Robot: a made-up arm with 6 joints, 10 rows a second.
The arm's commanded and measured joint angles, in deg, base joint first. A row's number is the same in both.
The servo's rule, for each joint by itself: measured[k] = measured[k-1] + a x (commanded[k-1-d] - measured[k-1]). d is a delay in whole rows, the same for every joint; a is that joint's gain. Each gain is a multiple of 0.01, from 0.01 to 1. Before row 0 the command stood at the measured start. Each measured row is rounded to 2 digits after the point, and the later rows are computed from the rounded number. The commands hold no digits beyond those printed.
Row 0, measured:
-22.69 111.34 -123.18 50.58 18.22 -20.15
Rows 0 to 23, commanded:
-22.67 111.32 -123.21 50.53 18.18 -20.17
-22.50 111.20 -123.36 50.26 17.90 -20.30
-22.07 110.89 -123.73 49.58 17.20 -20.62
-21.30 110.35 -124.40 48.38 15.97 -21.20
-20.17 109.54 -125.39 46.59 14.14 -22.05
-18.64 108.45 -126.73 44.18 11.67 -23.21
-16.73 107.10 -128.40 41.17 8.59 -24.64
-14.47 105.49 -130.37 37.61 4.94 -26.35
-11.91 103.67 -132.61 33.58 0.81 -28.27
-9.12 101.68 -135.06 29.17 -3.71 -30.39
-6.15 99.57 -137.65 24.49 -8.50 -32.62
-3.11 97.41 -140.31 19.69 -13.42 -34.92
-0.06 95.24 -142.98 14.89 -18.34 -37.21
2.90 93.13 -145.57 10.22 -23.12 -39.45
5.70 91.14 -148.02 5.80 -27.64 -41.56
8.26 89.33 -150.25 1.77 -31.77 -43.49
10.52 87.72 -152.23 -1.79 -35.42 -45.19
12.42 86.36 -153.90 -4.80 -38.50 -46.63
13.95 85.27 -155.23 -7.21 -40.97 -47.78
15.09 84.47 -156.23 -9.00 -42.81 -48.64
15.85 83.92 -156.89 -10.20 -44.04 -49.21
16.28 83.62 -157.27 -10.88 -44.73 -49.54
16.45 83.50 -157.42 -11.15 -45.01 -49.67
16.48 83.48 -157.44 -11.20 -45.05 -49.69
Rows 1 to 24, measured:
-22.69 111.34 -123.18 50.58 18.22 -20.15
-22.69 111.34 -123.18 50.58 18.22 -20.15
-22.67 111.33 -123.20 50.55 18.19 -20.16
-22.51 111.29 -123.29 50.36 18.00 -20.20
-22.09 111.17 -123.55 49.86 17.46 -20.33
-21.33 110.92 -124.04 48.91 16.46 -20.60
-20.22 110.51 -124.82 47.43 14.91 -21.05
-18.70 109.89 -125.93 45.35 12.74 -21.72
-16.81 109.05 -127.36 42.67 9.96 -22.63
-14.56 107.98 -129.11 39.43 6.60 -23.78
-12.02 106.69 -131.14 35.69 2.72 -25.17
-9.24 105.19 -133.41 31.52 -1.59 -26.79
-6.27 103.50 -135.87 27.02 -6.22 -28.60
-3.24 101.67 -138.45 22.33 -11.04 -30.56
-0.19 99.74 -141.08 17.57 -15.93 -32.62
2.78 97.76 -143.68 12.87 -20.75 -34.74
5.58 95.77 -146.20 8.35 -25.37 -36.85
8.15 93.84 -148.55 4.14 -29.66 -38.91
10.43 92.00 -150.68 0.34 -33.52 -40.86
12.34 90.31 -152.55 -2.95 -36.86 -42.65
13.89 88.80 -154.10 -5.68 -39.61 -44.24
15.04 87.50 -155.34 -7.80 -41.75 -45.60
15.82 86.43 -156.24 -9.34 -43.28 -46.72
16.26 85.59 -156.84 -10.33 -44.25 -47.59
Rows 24 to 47, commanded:
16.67 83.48 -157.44 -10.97 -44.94 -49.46
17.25 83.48 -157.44 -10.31 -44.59 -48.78
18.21 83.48 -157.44 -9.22 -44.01 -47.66
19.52 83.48 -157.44 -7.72 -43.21 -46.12
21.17 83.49 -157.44 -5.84 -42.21 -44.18
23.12 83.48 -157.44 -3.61 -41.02 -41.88
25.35 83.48 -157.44 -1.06 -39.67 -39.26
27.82 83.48 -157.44 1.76 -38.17 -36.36
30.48 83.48 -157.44 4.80 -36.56 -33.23
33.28 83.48 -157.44 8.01 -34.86 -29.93
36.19 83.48 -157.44 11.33 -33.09 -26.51
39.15 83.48 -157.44 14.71 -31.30 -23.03
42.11 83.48 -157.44 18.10 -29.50 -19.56
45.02 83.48 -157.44 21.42 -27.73 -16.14
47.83 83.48 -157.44 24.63 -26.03 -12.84
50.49 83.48 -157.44 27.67 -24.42 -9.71
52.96 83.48 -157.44 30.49 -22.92 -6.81
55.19 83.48 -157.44 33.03 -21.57 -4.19
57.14 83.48 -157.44 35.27 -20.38 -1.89
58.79 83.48 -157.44 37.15 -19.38 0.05
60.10 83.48 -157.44 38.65 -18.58 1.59
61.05 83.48 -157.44 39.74 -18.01 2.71
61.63 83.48 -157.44 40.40 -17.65 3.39
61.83 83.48 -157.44 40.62 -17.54 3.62
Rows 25 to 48, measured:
16.44 84.96 -157.18 -10.85 -44.76 -48.23
16.48 84.52 -157.33 -11.07 -44.95 -48.68
16.66 84.21 -157.39 -11.01 -44.94 -48.92
17.23 83.99 -157.42 -10.56 -44.71 -48.88
18.17 83.84 -157.43 -9.70 -44.24 -48.50
19.47 83.73 -157.44 -8.43 -43.55 -47.76
21.10 83.66 -157.44 -6.77 -42.65 -46.65
23.04 83.61 -157.44 -4.75 -41.56 -45.17
25.26 83.57 -157.44 -2.39 -40.29 -43.34
27.72 83.54 -157.44 0.27 -38.87 -41.18
30.37 83.52 -157.44 3.17 -37.32 -38.72
33.16 83.51 -157.44 6.27 -35.67 -36.00
36.07 83.50 -157.44 9.51 -33.94 -33.06
39.03 83.49 -157.44 12.84 -32.17 -29.95
41.99 83.49 -157.44 16.21 -30.38 -26.73
44.90 83.49 -157.44 19.54 -28.60 -23.45
47.71 83.49 -157.44 22.80 -26.88 -20.16
50.38 83.49 -157.44 25.92 -25.23 -16.92
52.86 83.49 -157.44 28.84 -23.68 -13.79
55.10 83.49 -157.44 31.52 -22.27 -10.81
57.06 83.49 -157.44 33.92 -21.00 -8.04
58.72 83.49 -157.44 35.99 -19.91 -5.53
60.04 83.49 -157.44 37.69 -19.02 -3.32
61.01 83.49 -157.44 39.00 -18.34 -1.45

